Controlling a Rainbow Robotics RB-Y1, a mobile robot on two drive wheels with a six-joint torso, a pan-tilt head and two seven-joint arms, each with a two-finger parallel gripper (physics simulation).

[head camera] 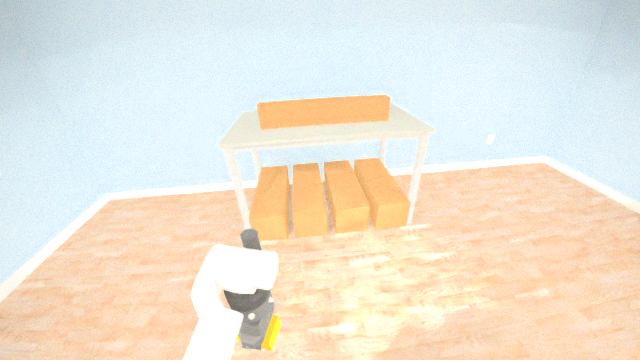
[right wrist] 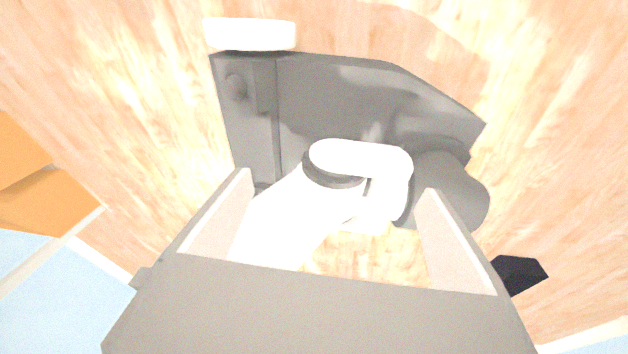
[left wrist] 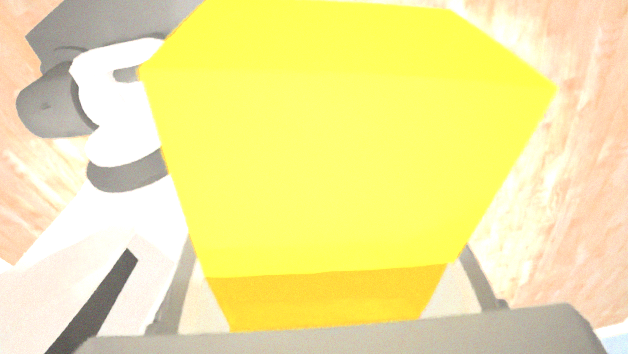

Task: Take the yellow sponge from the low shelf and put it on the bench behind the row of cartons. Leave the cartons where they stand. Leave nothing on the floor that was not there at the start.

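Places are measured from the robot's base along level axes (x ahead, y left, z up), in centimetres.
Pixels of known places: left gripper, fingertip midpoint: (head camera: 262, 333); right gripper, fingertip midpoint: (right wrist: 334, 189).
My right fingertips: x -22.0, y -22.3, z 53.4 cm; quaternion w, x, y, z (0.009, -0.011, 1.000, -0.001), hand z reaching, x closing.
Behind a point stands the place of what it marks.
The yellow sponge (head camera: 271, 332) {x 11.4, y 15.8, z 90.0 cm} (left wrist: 340, 165) {x 13.6, y 23.8, z 90.0 cm} is a block held between the fingers of my left gripper (head camera: 257, 336) {x 12.8, y 19.1, z 85.7 cm} (left wrist: 327, 220) {x 12.8, y 19.1, z 85.7 cm}. It is low in the head camera view, in front of the bench and apart from it. The bench (head camera: 411, 125) {x 155.8, y -55.7, z 91.5 cm} has a pale top and white legs and stands against the wall. A row of orange cartons (head camera: 325, 113) {x 161.2, y 8.7, z 100.1 cm} stands along its top; the strip of bench top behind the row is mostly hidden. My right gripper (right wrist: 334, 189) {x -22.0, y -22.3, z 53.4 cm} is open, with nothing between its fingers; it does not show in the head camera view. The low shelf does not show.
Several long orange boxes (head camera: 346, 192) {x 162.2, y -8.2, z 27.1 cm} lie side by side on the floor (head camera: 475, 260) {x 106.3, y -107.4, z 0.1 cm} under the bench; orange boxes (right wrist: 45, 200) {x 128.9, y 51.5, z 17.3 cm} also show at the left of the right wrist view. A black object (right wrist: 520, 274) {x -122.5, y 57.9, z 10.1 cm} lies on the floor there at the right. A blue wall (head camera: 175, 100) {x 205.6, y 159.5, z 108.2 cm} stands behind the bench.
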